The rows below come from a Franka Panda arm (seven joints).
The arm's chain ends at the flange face. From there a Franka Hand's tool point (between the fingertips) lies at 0.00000 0.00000 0.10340 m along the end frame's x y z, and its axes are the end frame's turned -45 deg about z.
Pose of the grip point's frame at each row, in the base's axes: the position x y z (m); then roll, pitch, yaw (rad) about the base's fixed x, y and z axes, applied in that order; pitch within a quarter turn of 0, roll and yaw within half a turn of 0:
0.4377 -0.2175 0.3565 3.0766 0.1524 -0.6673
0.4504 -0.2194 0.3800 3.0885 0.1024 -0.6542
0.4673 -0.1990 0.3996 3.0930 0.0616 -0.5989
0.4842 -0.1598 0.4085 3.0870 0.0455 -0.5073
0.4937 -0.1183 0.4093 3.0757 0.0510 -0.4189
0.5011 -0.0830 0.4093 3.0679 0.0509 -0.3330
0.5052 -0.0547 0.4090 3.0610 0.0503 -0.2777
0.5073 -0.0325 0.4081 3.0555 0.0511 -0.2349
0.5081 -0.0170 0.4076 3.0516 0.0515 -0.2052
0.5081 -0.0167 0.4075 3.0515 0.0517 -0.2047
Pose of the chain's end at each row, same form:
0.4542 -0.2219 0.4585 2.9880 0.0620 -1.4525
0.4621 -0.2215 0.4827 3.0317 0.0350 -1.4388
0.4754 -0.1984 0.5027 3.0637 0.0092 -1.3832
0.4910 -0.1571 0.5116 3.0708 -0.0064 -1.2912
0.5013 -0.1142 0.5123 3.0589 -0.0105 -1.2022
0.5085 -0.0775 0.5123 3.0535 -0.0160 -1.1158
0.5125 -0.0481 0.5119 3.0490 -0.0213 -1.0601
0.5145 -0.0251 0.5110 3.0446 -0.0246 -1.0169
0.5152 -0.0090 0.5104 3.0415 -0.0271 -0.9869
0.5152 -0.0087 0.5103 3.0413 -0.0270 -0.9864

